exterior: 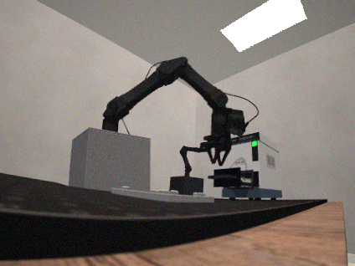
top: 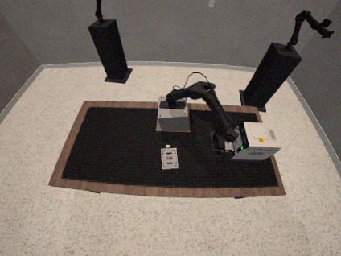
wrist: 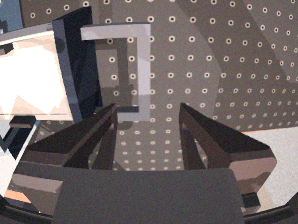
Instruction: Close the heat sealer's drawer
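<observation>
The sealer drawer is 1 cm behind my hand, 12 cm to the left of it and 6 cm below it.
</observation>
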